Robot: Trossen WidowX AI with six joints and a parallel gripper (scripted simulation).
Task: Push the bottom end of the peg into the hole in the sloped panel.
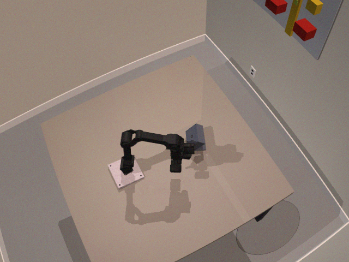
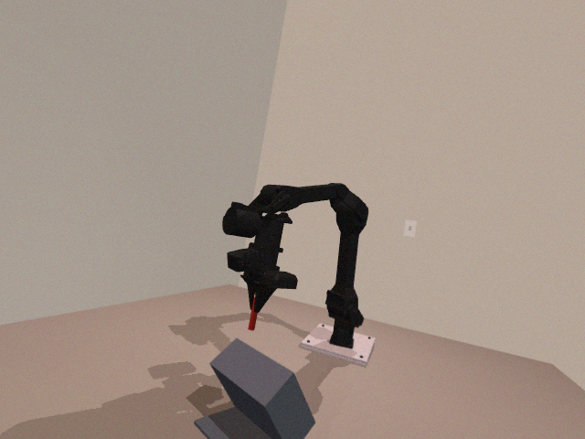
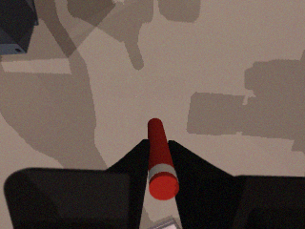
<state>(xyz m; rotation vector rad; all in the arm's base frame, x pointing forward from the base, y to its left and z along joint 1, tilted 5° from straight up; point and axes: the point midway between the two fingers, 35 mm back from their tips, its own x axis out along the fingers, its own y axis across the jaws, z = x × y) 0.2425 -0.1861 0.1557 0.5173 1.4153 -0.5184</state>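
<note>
The sloped panel is 21 cm ahead of my gripper tip, 10 cm to the left of it and 6 cm below it. From my gripper tip the other things lie so: red peg: 2 cm above; blue-grey foot: 23 cm ahead, 9 cm to the left, 12 cm below.
</note>
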